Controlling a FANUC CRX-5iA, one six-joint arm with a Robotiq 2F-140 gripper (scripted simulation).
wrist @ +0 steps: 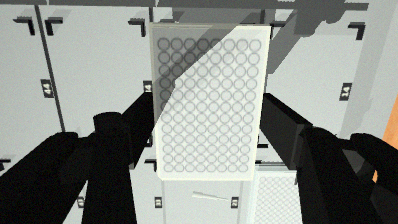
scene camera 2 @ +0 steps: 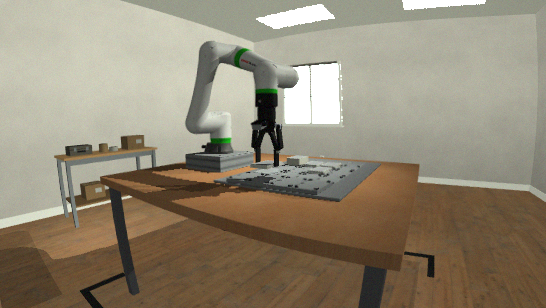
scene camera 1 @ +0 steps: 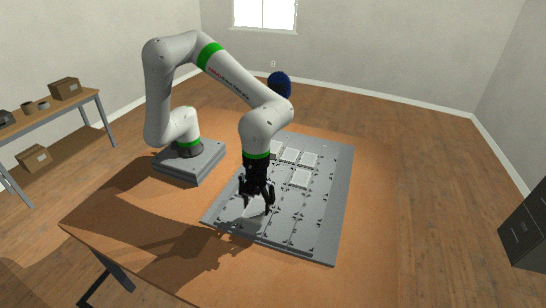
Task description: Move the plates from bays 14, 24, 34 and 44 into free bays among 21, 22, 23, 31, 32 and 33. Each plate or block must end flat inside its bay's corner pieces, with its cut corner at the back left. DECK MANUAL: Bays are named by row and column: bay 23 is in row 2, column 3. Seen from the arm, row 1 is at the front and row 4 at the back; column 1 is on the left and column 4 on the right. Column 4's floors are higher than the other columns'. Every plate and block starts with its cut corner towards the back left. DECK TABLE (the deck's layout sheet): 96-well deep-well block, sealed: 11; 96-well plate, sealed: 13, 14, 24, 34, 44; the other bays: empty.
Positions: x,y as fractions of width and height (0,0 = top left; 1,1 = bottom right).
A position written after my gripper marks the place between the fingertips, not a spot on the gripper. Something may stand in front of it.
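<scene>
What I can see is my gripper (scene camera 2: 0.49,0.54). The wrist view shows me the gripper (wrist: 0.52,0.48) too.
</scene>
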